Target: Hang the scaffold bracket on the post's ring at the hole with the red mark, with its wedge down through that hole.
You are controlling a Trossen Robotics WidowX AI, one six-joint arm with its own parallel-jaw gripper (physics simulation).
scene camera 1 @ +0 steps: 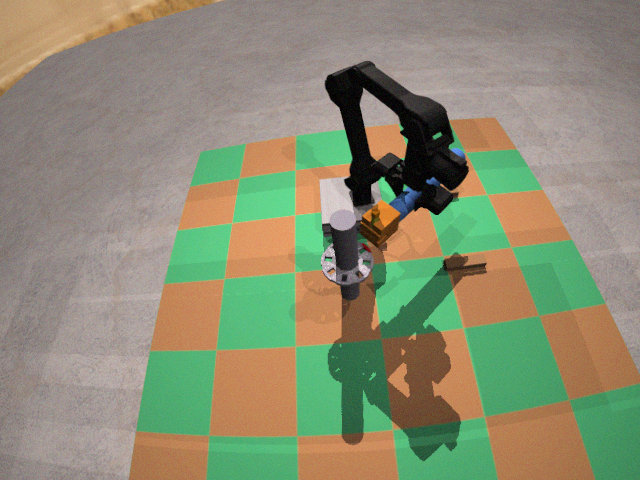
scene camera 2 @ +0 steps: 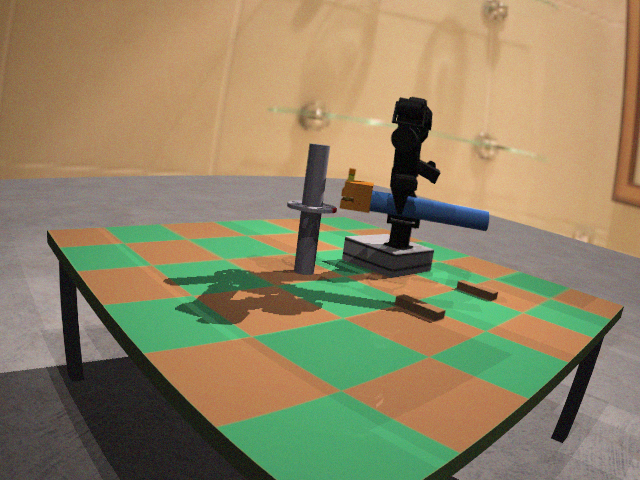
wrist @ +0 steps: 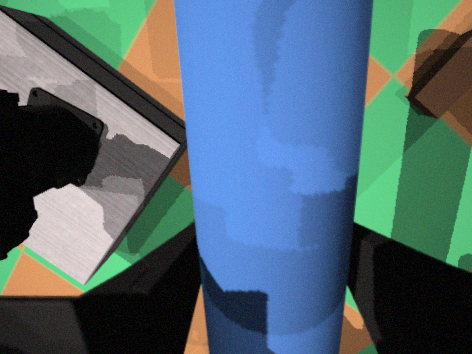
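Observation:
The scaffold bracket is a blue tube [scene camera 1: 405,203] [scene camera 2: 449,212] [wrist: 280,100] with an orange head [scene camera 1: 379,222] [scene camera 2: 356,196]. A small olive-yellow wedge [scene camera 1: 375,212] [scene camera 2: 352,174] sticks up from the head. My gripper [scene camera 1: 418,192] [scene camera 2: 402,206] [wrist: 268,230] is shut on the blue tube and holds the bracket in the air, head end a little higher. The grey post [scene camera 1: 345,245] [scene camera 2: 316,173] carries a holed ring [scene camera 1: 353,279] [scene camera 2: 324,209]. Its red mark [scene camera 1: 366,248] [scene camera 2: 334,210] faces the head. In scene camera 2 a small gap shows between head and ring. The wedge's lower tip is unclear.
The arm's grey base [scene camera 1: 336,198] [scene camera 2: 387,253] [wrist: 65,215] stands close behind the post. One brown block [scene camera 1: 465,266] [scene camera 2: 419,308] [wrist: 445,85] lies on the chequered table, and a second brown block [scene camera 2: 477,290] lies farther back in scene camera 2.

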